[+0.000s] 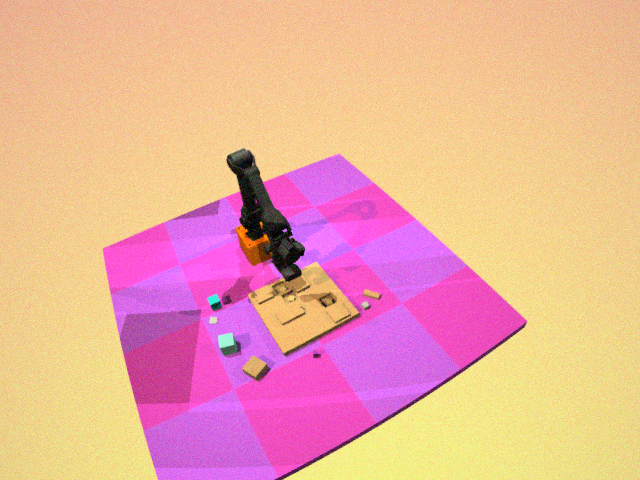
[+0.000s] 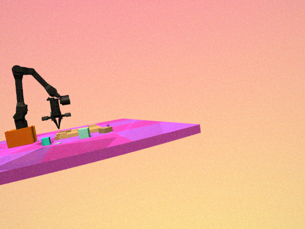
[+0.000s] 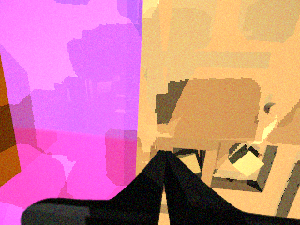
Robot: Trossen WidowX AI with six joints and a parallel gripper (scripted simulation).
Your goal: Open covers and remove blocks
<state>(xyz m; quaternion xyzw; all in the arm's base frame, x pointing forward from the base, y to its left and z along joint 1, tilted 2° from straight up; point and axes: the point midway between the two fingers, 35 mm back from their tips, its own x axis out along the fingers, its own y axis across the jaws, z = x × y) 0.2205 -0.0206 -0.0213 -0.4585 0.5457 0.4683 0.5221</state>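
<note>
My gripper tip is now 310 mm short of the tiny dark piece, 110 mm to the left of it and 40 mm above it. From my gripper tip the other things lie so: teal cube (100 mm behind, 260 mm to the right, 30 mm below); then brown block (230 mm ahead, 290 mm to the right, 40 mm below).
</note>
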